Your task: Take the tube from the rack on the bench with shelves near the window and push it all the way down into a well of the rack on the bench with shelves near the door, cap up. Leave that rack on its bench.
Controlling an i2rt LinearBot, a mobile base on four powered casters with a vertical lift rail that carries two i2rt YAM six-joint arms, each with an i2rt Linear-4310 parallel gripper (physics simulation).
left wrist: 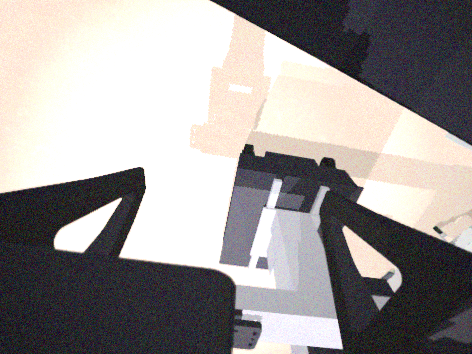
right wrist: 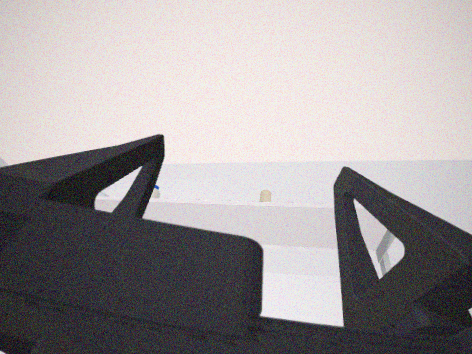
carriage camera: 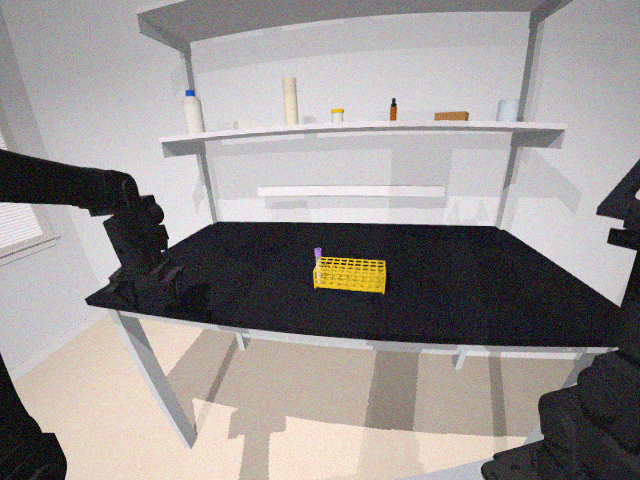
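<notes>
A tube with a purple cap (carriage camera: pixel 317 251) stands upright, cap up, in the left end of a yellow rack (carriage camera: pixel 356 283) on a black-topped bench (carriage camera: pixel 465 304) with a shelf above it. A window is at the left. My left gripper (left wrist: pixel 234 189) is open and empty. In the carriage camera it hangs near the bench's front left corner, left of the rack and apart from it; its fingertips are hard to make out there. My right gripper (right wrist: pixel 252 160) is open and empty, facing the wall and shelf. The rack near the door does not show.
A shelf (carriage camera: pixel 361 127) above the bench bears a white bottle with a blue cap (carriage camera: pixel 193 114), a tall cream cylinder (carriage camera: pixel 290 101), a yellow-lidded jar (carriage camera: pixel 337 115), an amber bottle (carriage camera: pixel 393 111) and a brown box (carriage camera: pixel 451 116). Bench legs (carriage camera: pixel 155 379) stand below. My robot's base (left wrist: pixel 295 250) shows in the left wrist view.
</notes>
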